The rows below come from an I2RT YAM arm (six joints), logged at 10 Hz.
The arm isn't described. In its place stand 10 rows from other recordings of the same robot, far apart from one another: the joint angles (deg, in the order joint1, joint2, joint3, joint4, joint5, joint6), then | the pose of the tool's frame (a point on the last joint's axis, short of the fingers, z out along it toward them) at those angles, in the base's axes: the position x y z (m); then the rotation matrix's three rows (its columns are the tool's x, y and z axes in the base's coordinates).
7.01, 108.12, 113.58, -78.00, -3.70, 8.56 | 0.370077 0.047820 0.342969; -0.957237 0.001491 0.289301; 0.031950 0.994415 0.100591; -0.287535 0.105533 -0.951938
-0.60, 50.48, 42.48, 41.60, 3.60, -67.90 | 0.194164 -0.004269 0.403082; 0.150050 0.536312 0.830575; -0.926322 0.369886 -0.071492; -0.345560 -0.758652 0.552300
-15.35, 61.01, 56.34, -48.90, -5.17, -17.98 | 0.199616 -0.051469 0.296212; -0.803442 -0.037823 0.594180; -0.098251 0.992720 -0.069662; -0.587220 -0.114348 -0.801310
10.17, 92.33, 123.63, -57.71, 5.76, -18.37 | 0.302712 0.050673 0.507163; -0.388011 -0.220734 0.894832; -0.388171 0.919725 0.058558; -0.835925 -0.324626 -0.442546
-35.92, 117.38, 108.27, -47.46, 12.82, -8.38 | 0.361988 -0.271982 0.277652; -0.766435 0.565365 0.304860; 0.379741 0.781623 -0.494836; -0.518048 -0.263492 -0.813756
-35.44, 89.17, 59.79, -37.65, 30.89, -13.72 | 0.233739 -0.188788 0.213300; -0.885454 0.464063 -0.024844; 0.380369 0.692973 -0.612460; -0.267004 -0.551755 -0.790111
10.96, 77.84, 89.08, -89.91, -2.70, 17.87 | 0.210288 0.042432 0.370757; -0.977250 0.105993 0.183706; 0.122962 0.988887 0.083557; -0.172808 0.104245 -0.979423
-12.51, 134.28, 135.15, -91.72, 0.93, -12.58 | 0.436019 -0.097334 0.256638; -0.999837 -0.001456 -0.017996; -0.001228 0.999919 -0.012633; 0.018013 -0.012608 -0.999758
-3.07, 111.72, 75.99, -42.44, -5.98, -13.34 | 0.373713 -0.016329 0.157311; -0.958353 -0.194429 0.209180; -0.178404 0.979542 0.093112; -0.223004 0.051916 -0.973434
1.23, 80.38, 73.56, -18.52, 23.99, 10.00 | 0.322784 -0.007547 0.358679; -0.361002 0.416781 0.834249; 0.150933 0.908893 -0.388759; -0.920270 -0.014426 -0.391018
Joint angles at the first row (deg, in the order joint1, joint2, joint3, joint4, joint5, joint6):
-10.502 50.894 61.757 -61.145 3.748 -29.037
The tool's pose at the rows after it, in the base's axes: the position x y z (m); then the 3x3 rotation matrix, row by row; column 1 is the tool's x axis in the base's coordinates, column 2 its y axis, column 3 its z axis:
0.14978 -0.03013 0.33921; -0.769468 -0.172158 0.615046; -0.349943 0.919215 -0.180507; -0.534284 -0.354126 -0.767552
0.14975 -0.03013 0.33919; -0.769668 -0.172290 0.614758; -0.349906 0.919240 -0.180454; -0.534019 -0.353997 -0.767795
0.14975 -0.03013 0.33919; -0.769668 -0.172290 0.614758; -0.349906 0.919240 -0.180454; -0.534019 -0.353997 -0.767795
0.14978 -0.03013 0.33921; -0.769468 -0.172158 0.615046; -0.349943 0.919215 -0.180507; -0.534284 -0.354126 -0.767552
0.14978 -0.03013 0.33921; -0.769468 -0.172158 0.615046; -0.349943 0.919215 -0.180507; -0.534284 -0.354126 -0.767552
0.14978 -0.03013 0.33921; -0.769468 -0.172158 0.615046; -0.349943 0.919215 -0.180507; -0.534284 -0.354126 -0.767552
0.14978 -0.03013 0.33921; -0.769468 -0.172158 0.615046; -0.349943 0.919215 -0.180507; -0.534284 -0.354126 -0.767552
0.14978 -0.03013 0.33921; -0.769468 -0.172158 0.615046; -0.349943 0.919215 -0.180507; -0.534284 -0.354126 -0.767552
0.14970 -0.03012 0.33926; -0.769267 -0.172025 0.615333; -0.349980 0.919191 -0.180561; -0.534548 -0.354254 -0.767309
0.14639 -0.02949 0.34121; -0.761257 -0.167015 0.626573; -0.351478 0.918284 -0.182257; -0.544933 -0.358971 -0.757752
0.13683 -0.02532 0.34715; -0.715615 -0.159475 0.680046; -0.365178 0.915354 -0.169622; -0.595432 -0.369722 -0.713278
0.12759 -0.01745 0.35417; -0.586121 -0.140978 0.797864; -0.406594 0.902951 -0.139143; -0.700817 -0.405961 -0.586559
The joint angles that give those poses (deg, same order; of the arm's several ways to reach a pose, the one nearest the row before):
-10.501 50.893 61.756 -61.145 3.749 -29.036
-10.503 50.894 61.758 -61.168 3.748 -29.038
-10.503 50.894 61.758 -61.168 3.748 -29.038
-10.501 50.893 61.756 -61.145 3.749 -29.036
-10.501 50.893 61.756 -61.145 3.749 -29.036
-10.501 50.893 61.756 -61.145 3.749 -29.036
-10.501 50.893 61.756 -61.145 3.749 -29.036
-10.501 50.893 61.756 -61.145 3.749 -29.036
-10.503 50.872 61.756 -61.144 3.748 -29.038
-10.502 50.020 61.757 -61.144 3.727 -29.037
-9.715 47.003 61.343 -59.922 3.005 -28.775
-7.181 41.824 58.806 -52.925 2.196 -28.491

